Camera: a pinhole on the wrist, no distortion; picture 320 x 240 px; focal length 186.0 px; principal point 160.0 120.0 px. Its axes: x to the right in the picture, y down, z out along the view. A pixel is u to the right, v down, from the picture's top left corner.
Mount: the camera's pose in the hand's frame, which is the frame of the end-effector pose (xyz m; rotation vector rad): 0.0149 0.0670 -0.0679 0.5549 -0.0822 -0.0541
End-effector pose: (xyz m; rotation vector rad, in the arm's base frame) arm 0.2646 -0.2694 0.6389 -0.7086 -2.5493 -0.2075
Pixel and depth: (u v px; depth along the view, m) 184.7 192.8 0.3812
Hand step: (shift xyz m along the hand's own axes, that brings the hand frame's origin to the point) 0.0343 -0.0098 0.3369
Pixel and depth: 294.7 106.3 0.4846
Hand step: 0.3183 -0.2429 0.3458
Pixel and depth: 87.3 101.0 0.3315
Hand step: -0.1457 -0.1259 0.1867
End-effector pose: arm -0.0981 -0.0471 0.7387 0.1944 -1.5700 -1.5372
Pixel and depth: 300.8 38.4 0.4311
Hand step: 0.2943 -0.3433 0.2179
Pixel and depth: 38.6 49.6 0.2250
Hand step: -0.1546 -0.1123 0.0684
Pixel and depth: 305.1 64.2 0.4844
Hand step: 0.3420 -0.3378 0.2895
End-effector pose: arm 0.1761 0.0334 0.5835 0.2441 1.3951 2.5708
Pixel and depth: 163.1 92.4 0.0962
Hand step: 0.0072 0.0044 0.0061
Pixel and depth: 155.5 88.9 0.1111
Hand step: 0.0014 -0.0068 0.0162
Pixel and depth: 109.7 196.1 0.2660
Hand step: -0.0781 0.0253 0.2103
